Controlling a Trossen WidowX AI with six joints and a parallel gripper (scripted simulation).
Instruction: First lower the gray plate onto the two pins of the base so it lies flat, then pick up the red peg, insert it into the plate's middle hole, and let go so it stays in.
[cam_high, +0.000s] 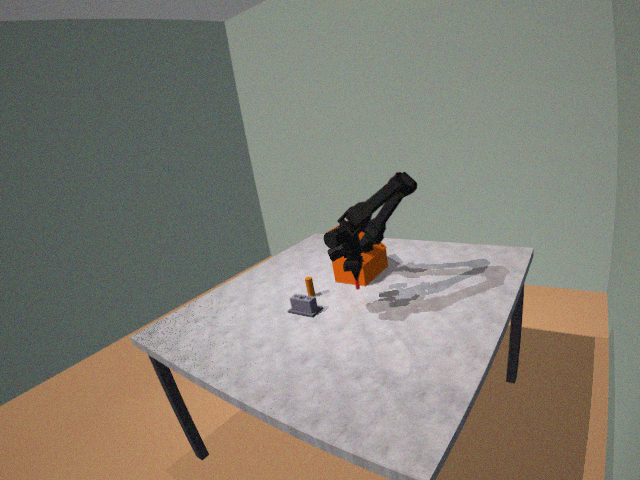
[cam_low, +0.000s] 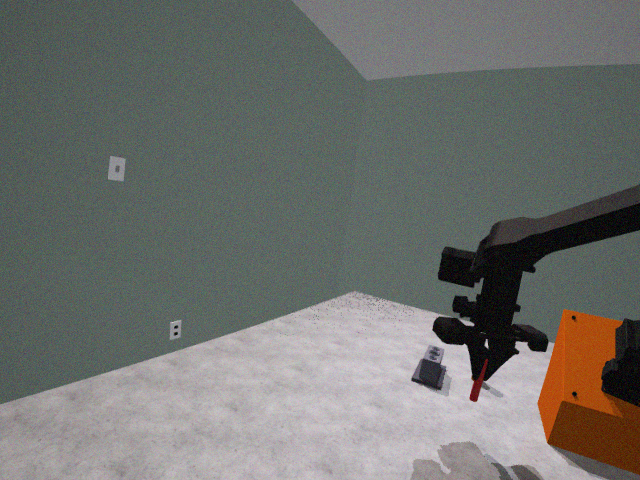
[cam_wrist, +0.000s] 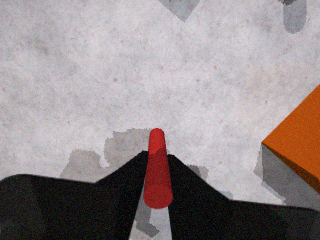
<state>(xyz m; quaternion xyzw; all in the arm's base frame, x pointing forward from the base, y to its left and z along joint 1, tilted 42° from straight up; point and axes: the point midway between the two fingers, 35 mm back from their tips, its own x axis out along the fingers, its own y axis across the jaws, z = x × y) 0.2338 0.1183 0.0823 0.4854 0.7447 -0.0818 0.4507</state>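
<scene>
The gray plate is 130 mm ahead of my gripper tip, 170 mm to the right of it and 70 mm below it. The rest, counted from my gripper tip: red peg right at my gripper tip; then gray base 130 mm ahead, 170 mm to the right, 110 mm below; then short orange peg 20 mm ahead, 240 mm to the right, 70 mm below.
</scene>
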